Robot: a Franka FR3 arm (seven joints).
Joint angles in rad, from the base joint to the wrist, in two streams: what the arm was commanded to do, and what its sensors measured. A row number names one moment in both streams.
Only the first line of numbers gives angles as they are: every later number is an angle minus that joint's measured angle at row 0.
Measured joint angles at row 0: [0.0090, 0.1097, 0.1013, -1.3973, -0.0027, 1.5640, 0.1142]
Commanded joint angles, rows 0 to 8: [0.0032, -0.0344, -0.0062, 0.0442, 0.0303, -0.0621, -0.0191]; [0.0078, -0.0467, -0.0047, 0.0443, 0.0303, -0.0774, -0.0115]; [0.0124, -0.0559, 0.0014, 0.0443, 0.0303, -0.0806, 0.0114]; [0.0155, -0.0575, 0.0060, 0.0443, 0.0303, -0.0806, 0.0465]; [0.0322, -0.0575, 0.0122, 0.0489, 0.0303, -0.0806, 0.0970]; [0.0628, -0.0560, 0.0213, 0.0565, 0.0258, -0.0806, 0.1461]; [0.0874, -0.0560, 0.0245, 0.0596, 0.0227, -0.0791, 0.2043]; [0.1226, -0.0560, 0.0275, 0.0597, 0.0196, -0.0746, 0.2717]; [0.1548, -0.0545, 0.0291, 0.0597, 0.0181, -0.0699, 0.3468]
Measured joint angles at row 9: [0.0752, -0.0575, 0.0215, 0.0493, 0.0022, -0.0686, 0.1652]
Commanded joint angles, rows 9 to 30: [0.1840, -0.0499, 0.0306, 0.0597, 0.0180, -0.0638, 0.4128]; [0.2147, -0.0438, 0.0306, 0.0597, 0.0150, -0.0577, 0.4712]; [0.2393, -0.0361, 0.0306, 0.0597, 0.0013, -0.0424, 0.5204]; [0.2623, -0.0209, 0.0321, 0.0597, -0.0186, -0.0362, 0.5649]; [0.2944, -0.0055, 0.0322, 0.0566, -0.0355, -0.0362, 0.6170]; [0.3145, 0.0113, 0.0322, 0.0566, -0.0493, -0.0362, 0.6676]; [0.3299, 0.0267, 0.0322, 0.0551, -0.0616, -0.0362, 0.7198]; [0.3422, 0.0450, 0.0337, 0.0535, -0.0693, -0.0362, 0.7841]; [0.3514, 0.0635, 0.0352, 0.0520, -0.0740, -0.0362, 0.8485]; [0.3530, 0.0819, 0.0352, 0.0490, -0.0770, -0.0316, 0.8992]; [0.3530, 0.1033, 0.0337, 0.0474, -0.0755, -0.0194, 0.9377]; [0.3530, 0.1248, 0.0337, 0.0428, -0.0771, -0.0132, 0.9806]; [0.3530, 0.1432, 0.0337, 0.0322, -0.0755, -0.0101, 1.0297]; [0.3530, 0.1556, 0.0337, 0.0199, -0.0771, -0.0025, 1.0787]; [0.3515, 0.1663, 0.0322, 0.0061, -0.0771, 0.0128, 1.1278]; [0.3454, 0.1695, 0.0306, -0.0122, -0.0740, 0.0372, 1.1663]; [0.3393, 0.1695, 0.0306, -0.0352, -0.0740, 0.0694, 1.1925]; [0.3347, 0.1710, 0.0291, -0.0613, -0.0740, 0.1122, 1.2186]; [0.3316, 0.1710, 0.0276, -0.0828, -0.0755, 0.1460, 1.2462]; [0.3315, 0.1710, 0.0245, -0.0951, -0.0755, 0.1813, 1.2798]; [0.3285, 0.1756, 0.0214, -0.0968, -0.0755, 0.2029, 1.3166]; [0.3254, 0.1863, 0.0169, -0.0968, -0.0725, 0.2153, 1.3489]
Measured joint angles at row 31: [0.3457, 0.1925, 0.0127, -0.0578, -0.0628, 0.1485, 1.2448]
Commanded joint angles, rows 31 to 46: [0.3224, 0.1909, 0.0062, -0.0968, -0.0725, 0.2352, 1.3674]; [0.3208, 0.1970, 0.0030, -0.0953, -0.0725, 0.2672, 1.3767]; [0.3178, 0.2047, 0.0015, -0.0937, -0.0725, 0.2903, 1.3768]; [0.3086, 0.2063, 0.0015, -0.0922, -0.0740, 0.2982, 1.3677]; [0.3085, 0.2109, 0.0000, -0.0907, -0.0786, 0.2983, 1.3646]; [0.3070, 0.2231, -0.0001, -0.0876, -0.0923, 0.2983, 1.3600]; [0.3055, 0.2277, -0.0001, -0.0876, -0.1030, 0.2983, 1.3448]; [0.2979, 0.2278, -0.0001, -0.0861, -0.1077, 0.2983, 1.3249]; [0.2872, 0.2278, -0.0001, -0.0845, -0.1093, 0.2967, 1.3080]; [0.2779, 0.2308, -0.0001, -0.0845, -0.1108, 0.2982, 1.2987]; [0.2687, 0.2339, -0.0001, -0.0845, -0.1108, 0.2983, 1.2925]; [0.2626, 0.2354, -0.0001, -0.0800, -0.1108, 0.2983, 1.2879]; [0.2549, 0.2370, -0.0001, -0.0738, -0.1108, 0.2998, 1.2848]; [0.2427, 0.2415, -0.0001, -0.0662, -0.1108, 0.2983, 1.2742]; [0.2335, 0.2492, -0.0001, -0.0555, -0.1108, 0.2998, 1.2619]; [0.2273, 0.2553, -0.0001, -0.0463, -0.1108, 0.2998, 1.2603]
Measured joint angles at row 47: [0.2607, 0.2308, -0.0115, -0.0788, -0.1000, 0.2851, 1.2965]
